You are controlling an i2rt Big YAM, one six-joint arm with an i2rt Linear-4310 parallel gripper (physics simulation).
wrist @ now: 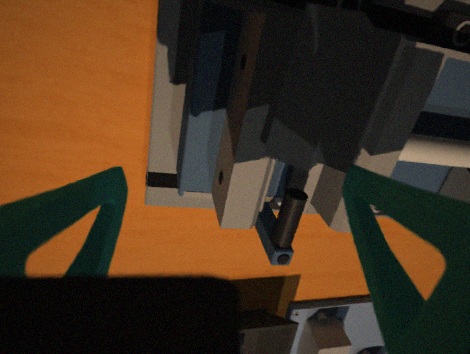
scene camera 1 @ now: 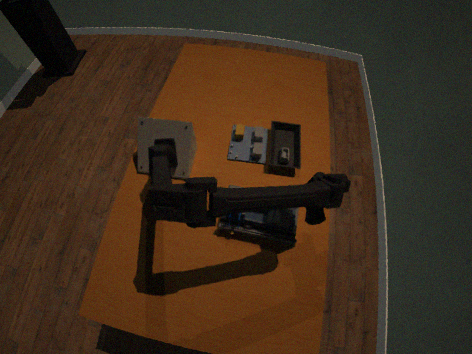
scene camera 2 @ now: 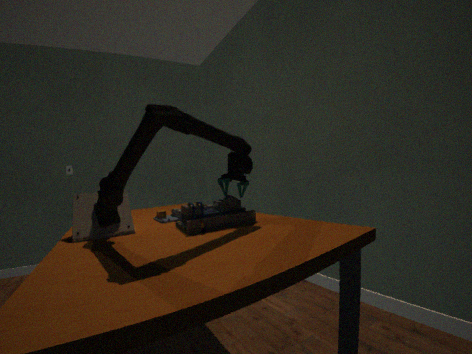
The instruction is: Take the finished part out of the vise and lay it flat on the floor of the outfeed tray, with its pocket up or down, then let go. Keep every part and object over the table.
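Places are measured from the arm's base along level axes (x ahead, y left, z up), in metres.
Where they show: gripper, fingertip midpoint: (wrist: 235, 178); arm's base, origin of the base link: (scene camera 1: 166, 152) (scene camera 2: 106, 214).
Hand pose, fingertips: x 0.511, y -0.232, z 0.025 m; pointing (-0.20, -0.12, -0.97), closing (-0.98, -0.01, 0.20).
Each offset is from my fingertips to the top centre of the thing. "pt": to the spot under its first point.
My gripper (scene camera 2: 234, 193) (wrist: 235, 178) is open and empty, fingers pointing down, above the vise. The vise @(pt dx -0.062, dy -0.036, dz -0.022 m) (scene camera 2: 228, 203) (wrist: 243, 195) stands at one end of the machine; its pale jaws show between the fingertips in the wrist view, with a dark handle @(pt dx -0.034, dy +0.035, dz -0.013 m) (wrist: 291, 217) in front. A dark, shadowed block @(dx -0.047, dy -0.030, dz +0.014 m) (wrist: 330, 85), apparently the part, lies between the jaws; its pocket cannot be made out. In the wrist view it sits right of the midpoint between the fingertips. A dark open tray @(pt dx +0.012, dy +0.381, dz -0.096 m) (scene camera 1: 285, 136) stands beside the machine, holding a small pale piece @(dx -0.003, dy +0.270, dz -0.061 m) (scene camera 1: 284, 155).
The machine base (scene camera 2: 217, 222) (wrist: 166, 125) lies under the arm. A light board @(pt dx -0.195, dy +0.292, dz -0.100 m) (scene camera 1: 241, 151) (wrist: 360, 314) adjoins the tray and bears a yellow block @(dx -0.204, dy +0.389, dz -0.065 m) (scene camera 1: 239, 131) and grey blocks @(dx -0.125, dy +0.290, dz -0.064 m) (scene camera 1: 257, 150). The arm stands by a pale plate (scene camera 1: 182, 145) (scene camera 2: 85, 220). The orange table's right edge runs near the gripper.
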